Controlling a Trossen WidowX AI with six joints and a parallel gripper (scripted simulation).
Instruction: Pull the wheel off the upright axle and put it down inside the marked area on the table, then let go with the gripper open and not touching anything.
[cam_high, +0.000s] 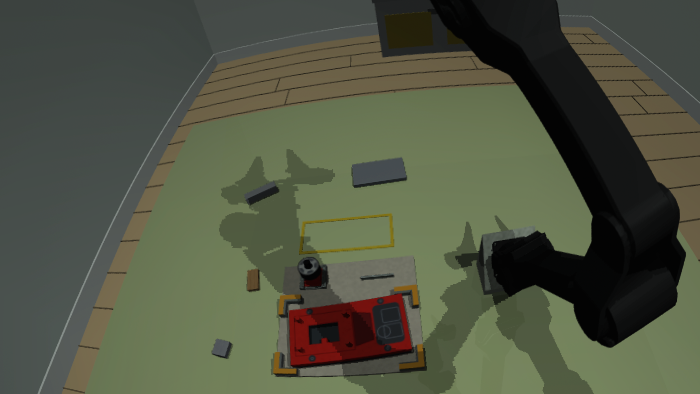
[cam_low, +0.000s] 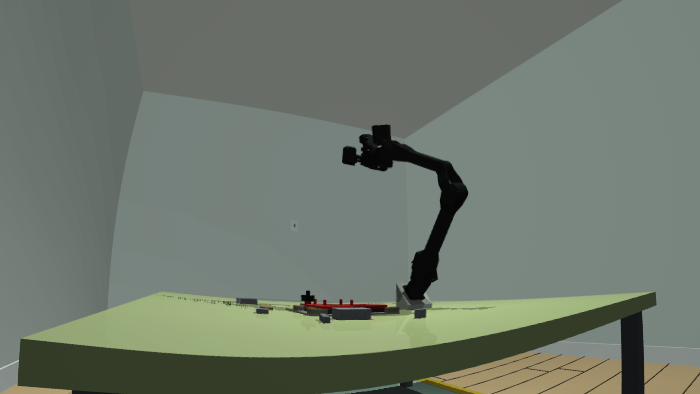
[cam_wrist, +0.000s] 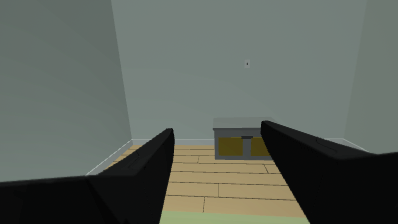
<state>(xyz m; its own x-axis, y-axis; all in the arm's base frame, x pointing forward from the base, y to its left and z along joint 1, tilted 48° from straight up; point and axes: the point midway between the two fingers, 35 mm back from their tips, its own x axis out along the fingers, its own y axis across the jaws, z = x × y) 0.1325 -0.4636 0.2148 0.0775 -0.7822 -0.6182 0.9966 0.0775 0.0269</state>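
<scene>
My gripper tip is now 350 mm short of the brown block, 140 mm to the right of it and 550 mm above it. Round my gripper tip: small grey cube: 400 mm ahead, 290 mm to the left, 540 mm below; then grey bar: 360 mm ahead, 100 mm to the right, 540 mm below.
</scene>
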